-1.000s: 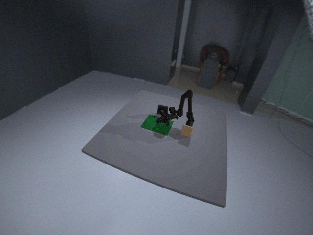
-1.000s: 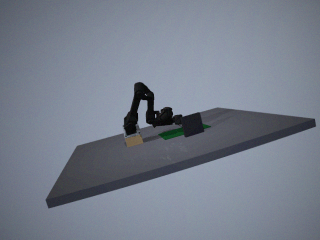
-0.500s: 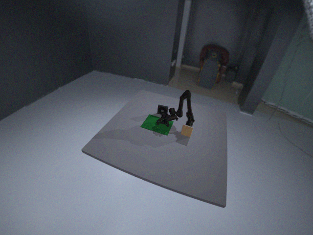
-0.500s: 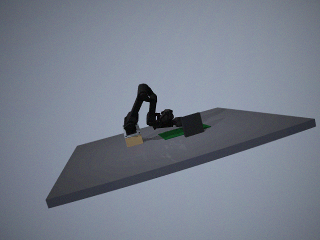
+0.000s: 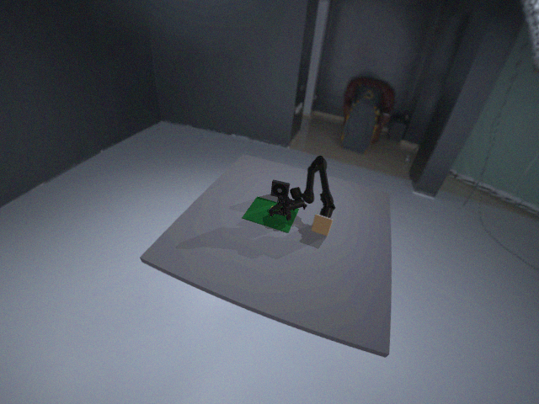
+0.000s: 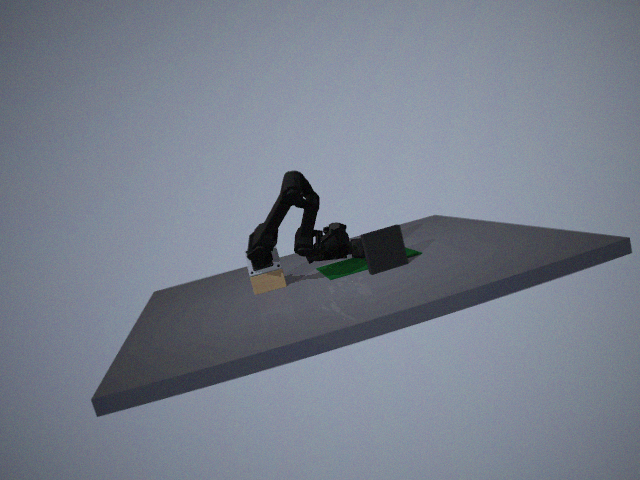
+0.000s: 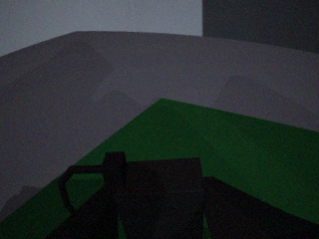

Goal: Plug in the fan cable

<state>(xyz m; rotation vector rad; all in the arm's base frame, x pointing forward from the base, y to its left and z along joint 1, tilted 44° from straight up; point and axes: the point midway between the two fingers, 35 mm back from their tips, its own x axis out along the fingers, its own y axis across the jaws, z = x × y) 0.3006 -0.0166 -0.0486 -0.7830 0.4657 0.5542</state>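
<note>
Now: the green board 1 cm ahead of my gripper tip, 3 cm to the right of it and 6 cm below it. Round my gripper tip: dark square fan (3 cm ahead, 22 cm to the right, 1 cm above); fan plug (1 cm below).
</note>
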